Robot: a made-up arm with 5 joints. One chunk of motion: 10 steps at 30 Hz.
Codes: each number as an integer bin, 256 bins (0 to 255) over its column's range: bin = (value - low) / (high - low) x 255, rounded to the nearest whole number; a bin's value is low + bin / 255 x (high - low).
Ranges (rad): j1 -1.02..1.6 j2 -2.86..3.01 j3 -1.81..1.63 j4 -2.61..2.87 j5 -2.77..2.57
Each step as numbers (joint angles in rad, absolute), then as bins.
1 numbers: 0.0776 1.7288 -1.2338 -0.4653 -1.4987
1 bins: 107 199 43 100 61
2 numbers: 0.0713 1.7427 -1.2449 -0.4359 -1.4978
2 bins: 106 200 42 101 61
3 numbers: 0.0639 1.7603 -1.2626 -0.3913 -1.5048
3 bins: 105 201 41 103 60
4 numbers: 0.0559 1.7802 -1.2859 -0.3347 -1.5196
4 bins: 105 202 39 106 60
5 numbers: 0.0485 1.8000 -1.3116 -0.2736 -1.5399
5 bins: 104 202 37 109 59
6 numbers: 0.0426 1.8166 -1.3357 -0.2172 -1.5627
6 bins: 103 203 35 111 58
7 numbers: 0.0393 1.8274 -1.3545 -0.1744 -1.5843
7 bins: 103 204 34 113 57
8 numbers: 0.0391 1.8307 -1.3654 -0.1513 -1.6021
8 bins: 103 204 33 114 56
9 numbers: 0.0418 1.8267 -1.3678 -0.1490 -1.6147
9 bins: 103 204 33 115 55
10 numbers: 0.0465 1.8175 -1.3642 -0.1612 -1.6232
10 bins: 104 203 33 114 55
